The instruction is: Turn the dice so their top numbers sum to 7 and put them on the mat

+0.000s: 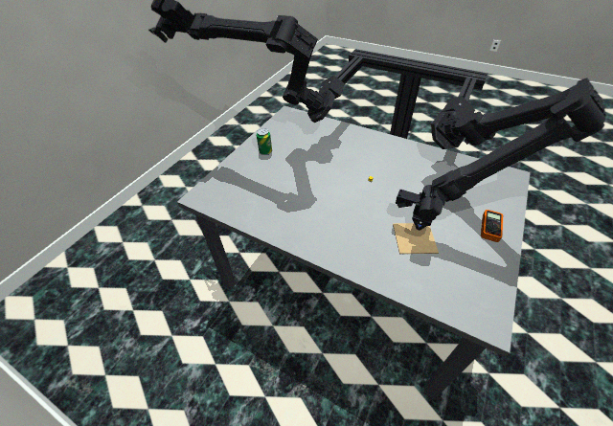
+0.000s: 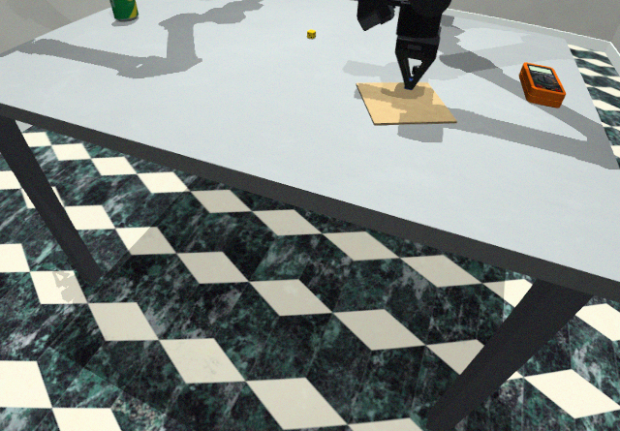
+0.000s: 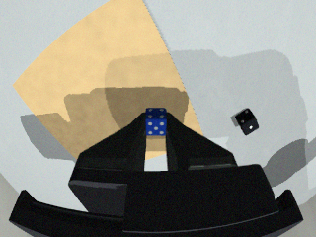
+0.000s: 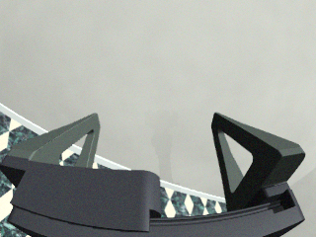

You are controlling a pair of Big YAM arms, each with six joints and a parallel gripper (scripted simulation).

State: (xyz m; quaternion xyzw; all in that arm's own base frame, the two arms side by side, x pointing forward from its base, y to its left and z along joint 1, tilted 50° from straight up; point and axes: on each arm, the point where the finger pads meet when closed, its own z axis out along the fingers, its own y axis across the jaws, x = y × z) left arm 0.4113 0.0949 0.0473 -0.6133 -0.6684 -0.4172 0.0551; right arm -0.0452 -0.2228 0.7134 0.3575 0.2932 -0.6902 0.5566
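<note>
Now: the blue die right at my left hand. From my left hand the other things lie so: tan mat (50 mm ahead, 10 mm to the right, 20 mm below); then orange multimeter (110 mm behind, 260 mm to the left); then black die (80 mm behind, 10 mm to the left, 10 mm below).
</note>
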